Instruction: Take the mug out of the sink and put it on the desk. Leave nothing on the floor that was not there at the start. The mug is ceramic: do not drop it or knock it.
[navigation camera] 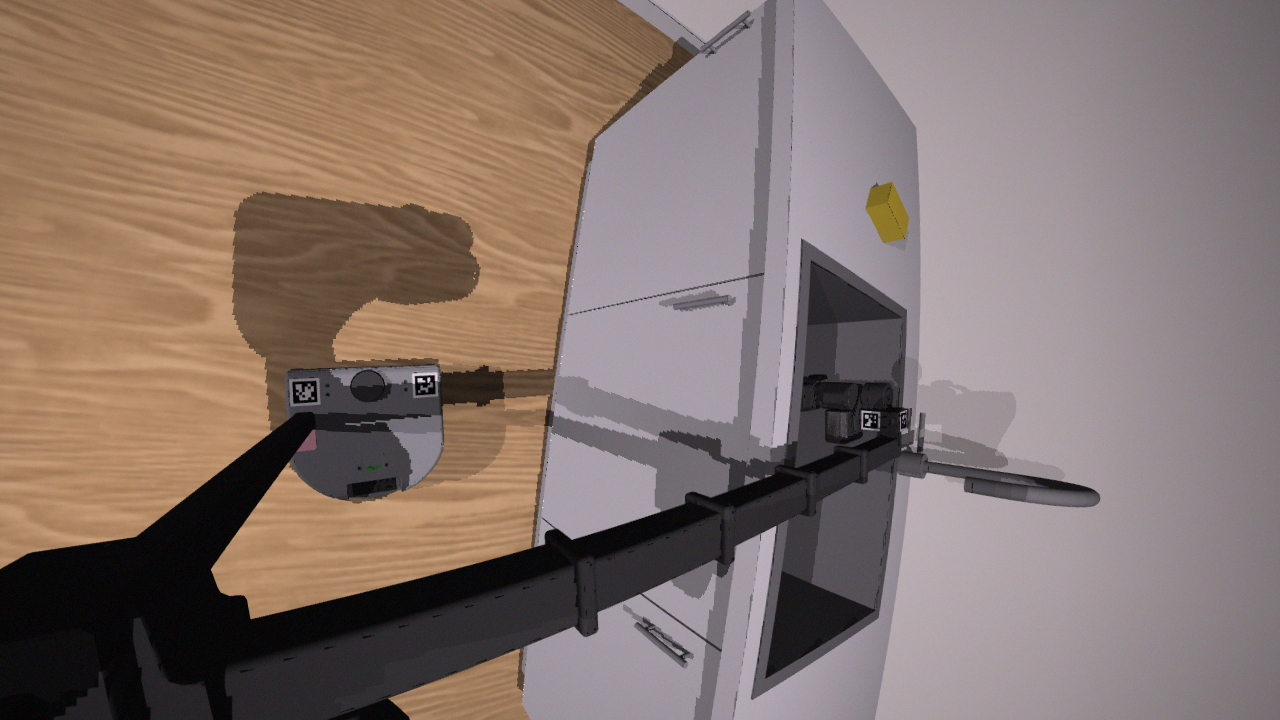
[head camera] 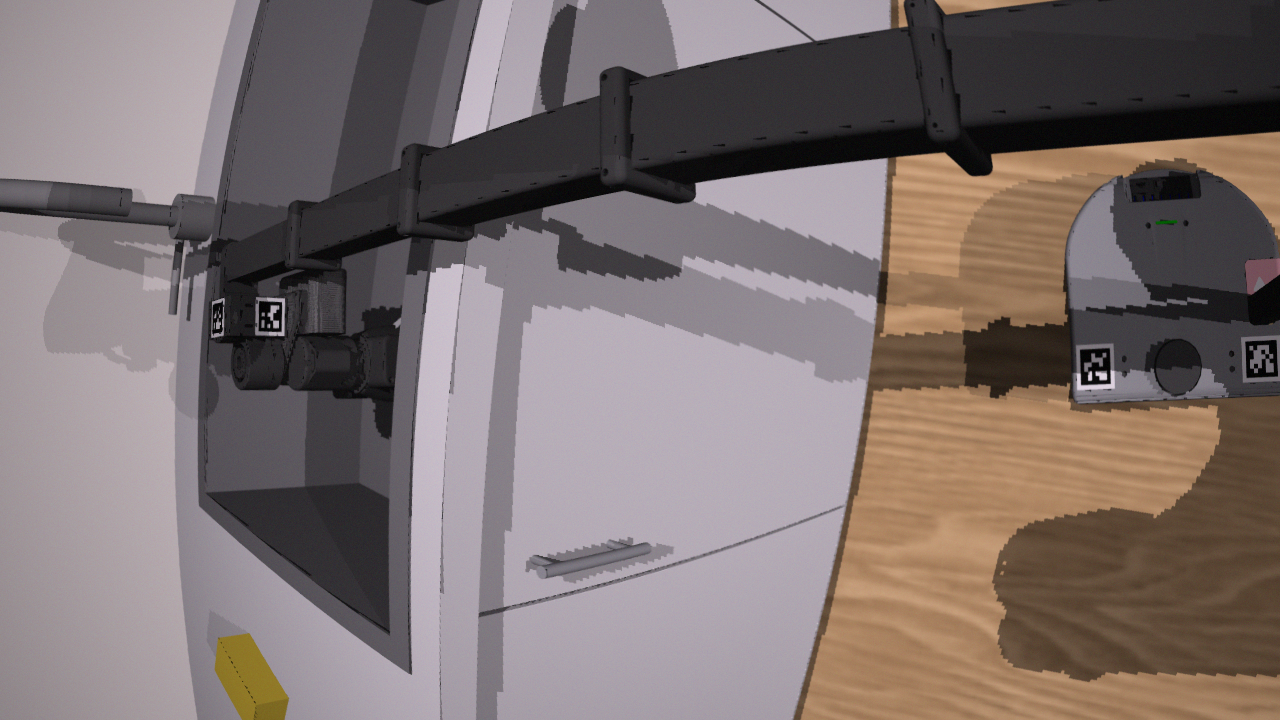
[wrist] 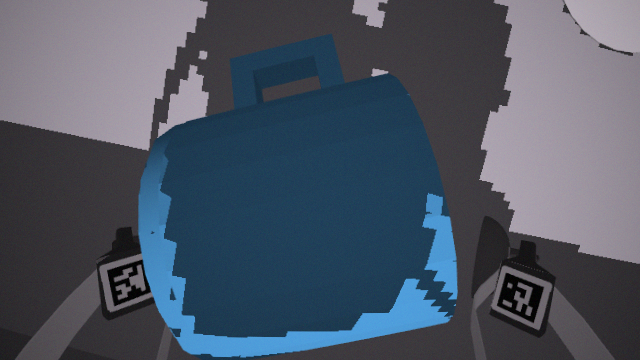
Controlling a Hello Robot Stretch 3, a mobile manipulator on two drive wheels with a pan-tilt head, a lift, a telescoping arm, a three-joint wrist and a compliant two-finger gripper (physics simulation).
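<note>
The blue mug fills the middle of the wrist view. Its side wall faces the camera, it appears to lie on its side, and its square handle points to the top of the view. My gripper is open around the mug. The left finger is close beside the mug and partly hidden by it; a gap shows between the mug and the right finger. My wrist is down inside the sink. The mug and fingertips cannot be made out in the head and navigation views. The desk cannot be identified.
The arm reaches over the counter's front edge into the sink. The faucet stands behind the sink, close to the arm's end. A yellow block lies on the counter beside the sink. Cabinet handles stick out in front.
</note>
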